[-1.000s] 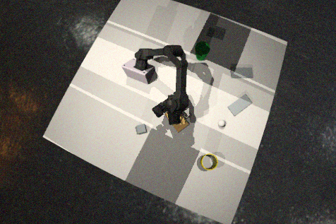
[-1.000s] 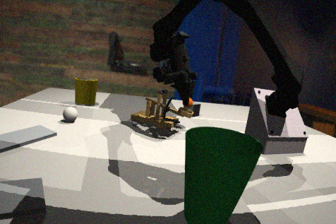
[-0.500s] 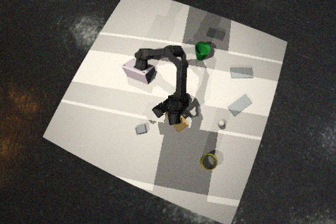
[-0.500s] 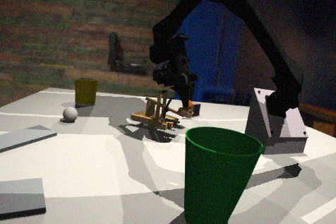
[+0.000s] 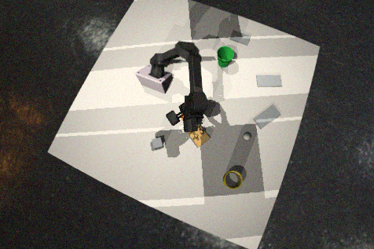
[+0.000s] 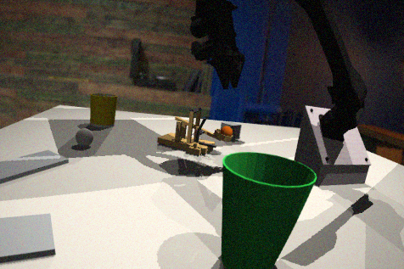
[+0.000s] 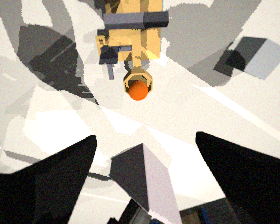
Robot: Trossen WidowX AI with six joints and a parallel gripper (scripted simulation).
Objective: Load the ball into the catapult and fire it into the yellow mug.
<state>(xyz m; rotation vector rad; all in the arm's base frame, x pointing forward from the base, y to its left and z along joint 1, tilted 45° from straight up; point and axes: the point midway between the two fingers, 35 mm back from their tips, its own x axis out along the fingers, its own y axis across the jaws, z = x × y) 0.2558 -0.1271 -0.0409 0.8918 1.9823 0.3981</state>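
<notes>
Now: the orange ball 110 mm below my gripper tip and 10 mm to the left of it. Round my gripper tip: wooden catapult 120 mm below, 60 mm ahead, 10 mm to the right; then white ball 350 mm ahead, 150 mm below, 60 mm to the left; then small grey cube 190 mm to the right, 150 mm below, 60 mm behind.
</notes>
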